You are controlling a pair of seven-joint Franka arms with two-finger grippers.
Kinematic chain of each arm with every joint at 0, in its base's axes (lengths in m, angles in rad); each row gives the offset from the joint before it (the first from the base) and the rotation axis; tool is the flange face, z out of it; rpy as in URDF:
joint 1: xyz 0 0 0.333 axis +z
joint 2: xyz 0 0 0 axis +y
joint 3: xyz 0 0 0.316 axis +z
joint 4: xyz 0.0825 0 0 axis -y
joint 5: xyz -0.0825 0 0.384 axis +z
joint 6: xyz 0 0 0 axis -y
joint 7: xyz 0.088 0 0 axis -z
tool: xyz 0 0 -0.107 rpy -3.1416 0 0
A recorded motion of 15 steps. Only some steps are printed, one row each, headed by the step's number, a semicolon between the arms.
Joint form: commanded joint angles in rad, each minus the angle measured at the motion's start. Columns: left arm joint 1, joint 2, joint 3, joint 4, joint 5, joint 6, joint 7; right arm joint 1, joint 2, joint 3, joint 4, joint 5, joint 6, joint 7.
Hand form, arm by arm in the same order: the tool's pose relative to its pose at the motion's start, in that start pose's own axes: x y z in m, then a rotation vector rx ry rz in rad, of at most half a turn. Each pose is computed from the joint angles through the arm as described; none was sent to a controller.
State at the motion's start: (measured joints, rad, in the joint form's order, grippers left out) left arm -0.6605 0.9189 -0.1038 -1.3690 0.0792 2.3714 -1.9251; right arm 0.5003 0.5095 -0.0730 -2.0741 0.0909 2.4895 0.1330
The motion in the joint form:
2: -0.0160 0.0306 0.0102 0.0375 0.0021 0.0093 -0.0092; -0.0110 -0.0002 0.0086 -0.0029 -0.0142 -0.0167 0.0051
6: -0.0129 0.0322 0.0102 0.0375 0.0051 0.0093 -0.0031; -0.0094 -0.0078 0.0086 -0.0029 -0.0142 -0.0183 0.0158
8: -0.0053 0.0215 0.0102 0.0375 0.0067 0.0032 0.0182; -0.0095 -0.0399 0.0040 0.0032 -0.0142 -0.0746 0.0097
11: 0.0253 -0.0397 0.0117 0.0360 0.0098 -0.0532 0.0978; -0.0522 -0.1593 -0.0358 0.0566 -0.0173 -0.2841 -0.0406
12: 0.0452 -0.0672 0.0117 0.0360 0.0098 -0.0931 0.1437; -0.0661 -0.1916 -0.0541 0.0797 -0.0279 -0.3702 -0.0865
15: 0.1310 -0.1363 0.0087 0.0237 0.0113 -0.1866 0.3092; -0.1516 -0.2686 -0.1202 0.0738 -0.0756 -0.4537 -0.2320
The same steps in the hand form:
2: -0.0065 0.0042 0.0064 -0.0168 0.0016 0.0000; -0.0026 0.0018 0.0026 -0.0070 -0.0191 -0.0029
6: -0.0041 0.0046 0.0075 -0.0162 0.0043 0.0051; -0.0021 0.0006 -0.0017 -0.0055 -0.0133 0.0060
8: 0.0007 0.0081 0.0001 -0.0215 0.0057 0.0203; -0.0026 0.0023 -0.0182 -0.0055 -0.0316 0.0032
11: 0.0214 0.0209 -0.0397 -0.0282 0.0182 0.0718; 0.0044 0.0449 -0.0942 0.0023 -0.0675 0.0249
12: 0.0355 0.0256 -0.0568 -0.0172 0.0269 0.0980; 0.0031 0.0627 -0.1167 -0.0019 -0.0971 0.0021
15: 0.0963 0.0360 -0.0964 0.0185 0.0468 0.1811; -0.0093 0.1512 -0.1533 -0.0173 -0.1099 -0.0191

